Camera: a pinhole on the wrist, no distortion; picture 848 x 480 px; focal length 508.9 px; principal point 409.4 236.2 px. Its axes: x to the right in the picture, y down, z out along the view. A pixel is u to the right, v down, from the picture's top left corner.
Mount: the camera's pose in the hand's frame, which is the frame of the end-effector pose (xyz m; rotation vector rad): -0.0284 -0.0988 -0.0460 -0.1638 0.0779 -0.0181
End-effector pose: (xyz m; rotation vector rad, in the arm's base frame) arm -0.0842 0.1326 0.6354 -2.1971 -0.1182 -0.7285
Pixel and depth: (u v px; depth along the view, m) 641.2 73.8 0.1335
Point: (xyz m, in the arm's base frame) -0.0462 0.2711 0.6938
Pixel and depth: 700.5 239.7 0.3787
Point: 0.2271 0.3508 0.6202
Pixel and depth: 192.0 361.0 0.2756
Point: -0.0784 0.3017 0.4443
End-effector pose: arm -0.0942 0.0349 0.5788 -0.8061 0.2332 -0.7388
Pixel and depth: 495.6 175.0 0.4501
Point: 0.1068 0.1697 0.9174
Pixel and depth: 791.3 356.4 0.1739
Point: 0.0228 0.0028 0.6863
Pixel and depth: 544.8 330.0 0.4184
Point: 0.1694 0.1720 0.7927
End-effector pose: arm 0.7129 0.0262 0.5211 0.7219 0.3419 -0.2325
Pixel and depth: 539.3 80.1 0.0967
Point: 0.6913 -0.0918 0.4879
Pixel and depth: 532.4 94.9 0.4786
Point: 0.8743 -0.3951 0.6862
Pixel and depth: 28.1 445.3 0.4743
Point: 0.5488 -0.0947 1.0511
